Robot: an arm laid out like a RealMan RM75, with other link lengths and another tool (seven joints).
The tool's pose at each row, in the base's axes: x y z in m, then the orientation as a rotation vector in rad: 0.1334 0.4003 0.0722 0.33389 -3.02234 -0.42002; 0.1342 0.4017 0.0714 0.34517 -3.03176 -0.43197; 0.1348 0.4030 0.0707 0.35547 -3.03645 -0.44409; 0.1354 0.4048 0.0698 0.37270 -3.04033 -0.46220; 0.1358 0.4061 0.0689 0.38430 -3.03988 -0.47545; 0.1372 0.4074 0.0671 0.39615 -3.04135 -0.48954
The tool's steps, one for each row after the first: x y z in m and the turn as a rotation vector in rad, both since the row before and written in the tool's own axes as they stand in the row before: -0.0011 0.0009 0.0011 -0.00524 -0.01177 -0.00844; -0.0009 0.0009 0.0010 -0.00626 -0.00727 -0.00748; -0.0010 0.0013 0.0013 -0.00987 -0.00802 -0.01215; -0.0007 0.0008 0.0012 -0.00791 -0.00279 -0.00800; -0.0017 0.0003 0.0020 -0.00796 -0.00493 -0.00832
